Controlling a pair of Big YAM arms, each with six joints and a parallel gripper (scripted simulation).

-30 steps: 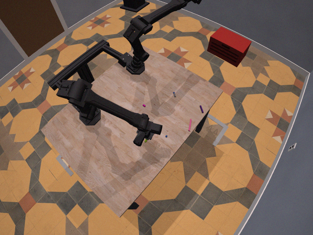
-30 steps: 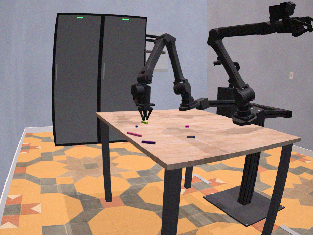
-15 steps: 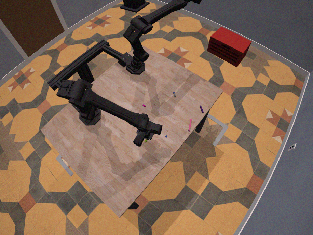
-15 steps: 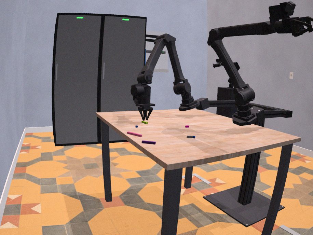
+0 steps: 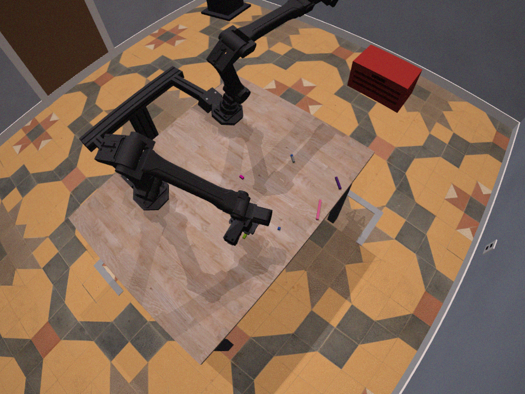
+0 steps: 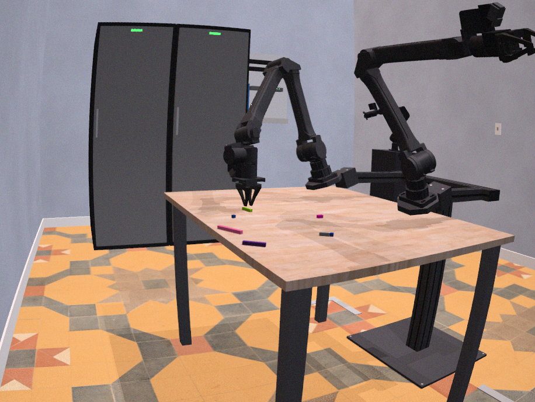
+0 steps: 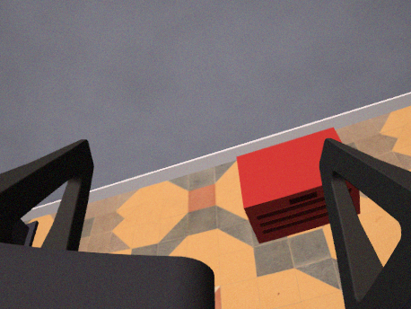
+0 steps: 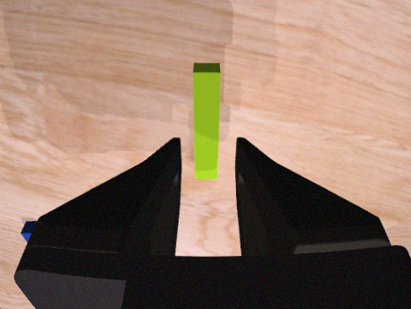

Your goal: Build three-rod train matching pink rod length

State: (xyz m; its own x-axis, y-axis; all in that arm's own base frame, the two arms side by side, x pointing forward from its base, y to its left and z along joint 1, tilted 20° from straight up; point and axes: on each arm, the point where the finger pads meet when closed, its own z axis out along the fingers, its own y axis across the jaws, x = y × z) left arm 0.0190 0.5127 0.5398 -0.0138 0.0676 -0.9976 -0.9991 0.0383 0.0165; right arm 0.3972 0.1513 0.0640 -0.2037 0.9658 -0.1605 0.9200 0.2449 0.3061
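Now: the lime rod 20 mm below my right hand. From my right hand the other things lie so: grey rod 30 mm behind, 400 mm to the left, 20 mm below.
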